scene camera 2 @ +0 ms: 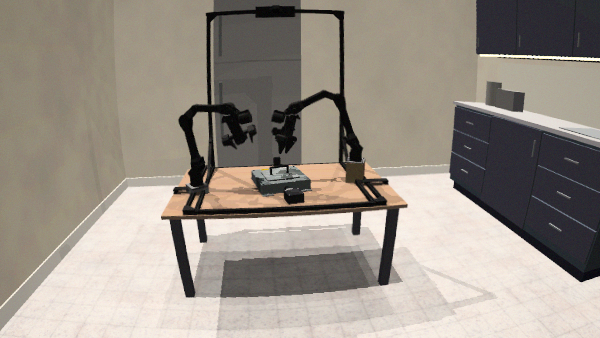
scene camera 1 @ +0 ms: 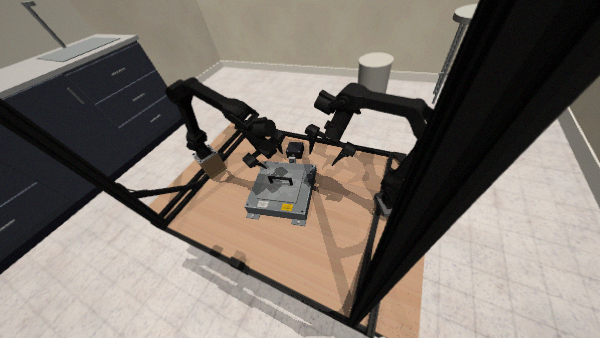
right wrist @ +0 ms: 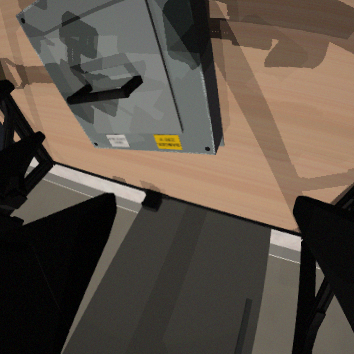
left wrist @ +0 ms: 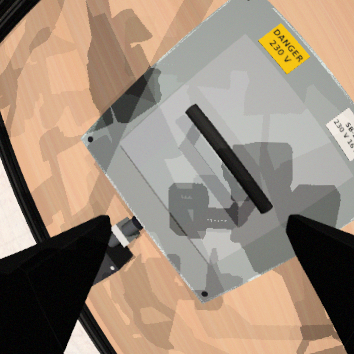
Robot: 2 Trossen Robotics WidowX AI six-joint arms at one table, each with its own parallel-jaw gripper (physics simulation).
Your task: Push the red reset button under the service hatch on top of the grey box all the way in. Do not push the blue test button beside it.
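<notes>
A grey box (scene camera 1: 280, 213) (scene camera 2: 270, 186) (left wrist: 132, 185) (right wrist: 195, 120) sits on the table. Its service hatch (scene camera 1: 280, 192) (left wrist: 240, 90) (right wrist: 150, 110) lies flat and closed on top, with a black bar handle (scene camera 1: 280, 178) (scene camera 2: 279, 166) (left wrist: 229, 159) (right wrist: 100, 94). The red and blue buttons do not show. My left gripper (scene camera 1: 274, 160) (scene camera 2: 283, 151) (left wrist: 199, 223) is open and empty, above the box's back part in scene camera 1 and apart from the handle. My right gripper (scene camera 1: 322, 158) (scene camera 2: 243, 144) (right wrist: 206, 203) is open and empty, raised to one side of the box.
A small black block (scene camera 1: 295, 149) (scene camera 2: 294, 195) (left wrist: 112, 267) lies beside the box, by a cable fitting (left wrist: 127, 231). A brown block (scene camera 1: 214, 166) (scene camera 2: 355, 171) stands at the left arm's base. Black frame rails (scene camera 2: 280, 210) border the table (scene camera 1: 240, 225).
</notes>
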